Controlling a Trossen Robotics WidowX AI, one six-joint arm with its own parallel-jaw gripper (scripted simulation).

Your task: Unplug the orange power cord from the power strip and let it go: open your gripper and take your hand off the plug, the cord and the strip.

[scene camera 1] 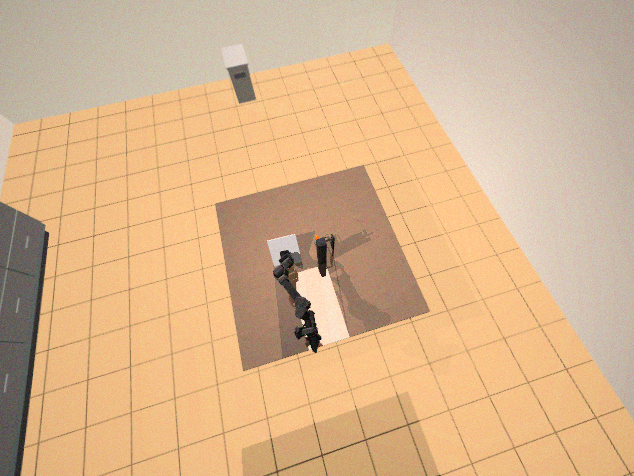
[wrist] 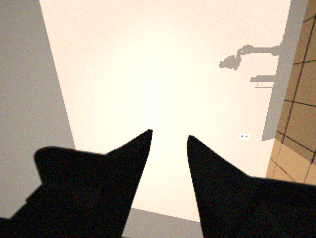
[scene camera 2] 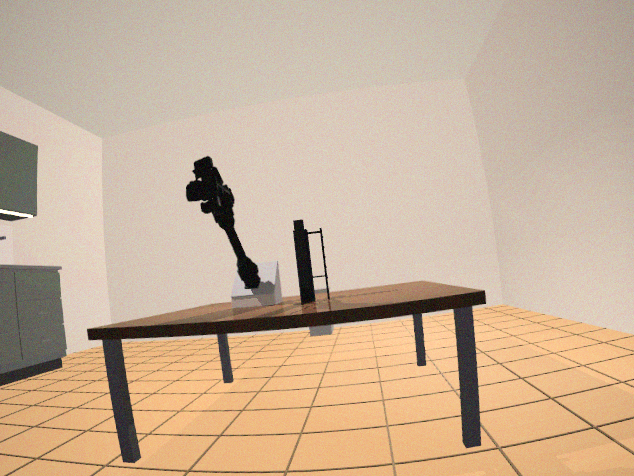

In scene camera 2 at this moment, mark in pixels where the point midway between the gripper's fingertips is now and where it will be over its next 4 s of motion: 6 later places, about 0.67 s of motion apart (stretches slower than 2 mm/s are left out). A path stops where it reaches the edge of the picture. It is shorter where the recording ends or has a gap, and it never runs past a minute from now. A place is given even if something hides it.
My gripper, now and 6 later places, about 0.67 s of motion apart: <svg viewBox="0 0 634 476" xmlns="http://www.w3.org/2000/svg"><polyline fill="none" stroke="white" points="194,175 292,222 357,236 349,236 316,258 307,264 306,264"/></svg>
